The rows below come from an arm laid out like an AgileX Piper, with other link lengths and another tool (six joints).
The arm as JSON. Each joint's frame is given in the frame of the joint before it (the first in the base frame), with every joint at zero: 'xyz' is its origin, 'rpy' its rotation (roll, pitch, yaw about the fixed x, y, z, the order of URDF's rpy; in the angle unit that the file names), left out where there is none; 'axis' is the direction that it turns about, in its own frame. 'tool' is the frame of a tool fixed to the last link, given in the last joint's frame.
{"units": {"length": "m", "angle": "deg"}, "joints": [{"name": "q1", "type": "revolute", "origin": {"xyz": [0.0, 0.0, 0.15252]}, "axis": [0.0, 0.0, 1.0]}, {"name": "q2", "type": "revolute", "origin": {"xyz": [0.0, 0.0, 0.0]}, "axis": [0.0, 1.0, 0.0]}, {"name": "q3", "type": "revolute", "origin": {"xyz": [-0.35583, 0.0, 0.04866]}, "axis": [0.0, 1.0, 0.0]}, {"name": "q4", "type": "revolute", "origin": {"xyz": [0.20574, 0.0, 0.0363]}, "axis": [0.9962, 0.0, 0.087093]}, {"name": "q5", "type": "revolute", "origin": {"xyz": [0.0, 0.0, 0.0]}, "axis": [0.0, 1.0, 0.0]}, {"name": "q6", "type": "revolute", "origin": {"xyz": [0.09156, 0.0, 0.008]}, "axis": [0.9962, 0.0, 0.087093]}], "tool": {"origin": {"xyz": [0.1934, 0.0, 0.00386], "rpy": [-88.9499, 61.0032, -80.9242]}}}
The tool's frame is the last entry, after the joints.
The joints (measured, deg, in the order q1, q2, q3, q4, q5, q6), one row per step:
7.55 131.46 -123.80 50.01 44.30 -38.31
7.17 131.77 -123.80 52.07 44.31 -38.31
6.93 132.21 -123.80 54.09 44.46 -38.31
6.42 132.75 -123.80 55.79 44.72 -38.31
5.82 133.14 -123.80 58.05 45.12 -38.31
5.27 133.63 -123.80 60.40 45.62 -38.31
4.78 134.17 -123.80 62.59 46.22 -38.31
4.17 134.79 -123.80 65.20 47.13 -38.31
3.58 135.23 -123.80 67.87 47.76 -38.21
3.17 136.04 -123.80 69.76 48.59 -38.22
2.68 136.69 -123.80 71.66 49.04 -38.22
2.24 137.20 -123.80 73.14 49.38 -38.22
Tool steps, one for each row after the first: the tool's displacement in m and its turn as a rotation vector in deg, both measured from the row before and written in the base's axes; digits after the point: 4 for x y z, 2 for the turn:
0.0017 0.0007 0.0019 2.00 0.58 -0.47
0.0009 0.0023 0.0002 1.94 0.77 -0.23
0.0019 -0.0013 -0.0019 1.62 0.88 -0.41
0.0015 -0.0010 0.0015 2.20 0.85 -0.43
0.0012 -0.0002 0.0007 2.29 0.97 -0.31
0.0008 0.0002 -0.0001 2.15 1.02 -0.16
0.0004 0.0002 0.0003 2.59 1.23 -0.06
0.0013 -0.0005 0.0034 2.72 0.94 -0.34
0.0003 0.0006 -0.0034 1.89 1.22 0.14
0.0021 -0.0016 -0.0010 1.90 0.90 -0.32
0.0020 -0.0021 -0.0007 1.48 0.68 -0.33

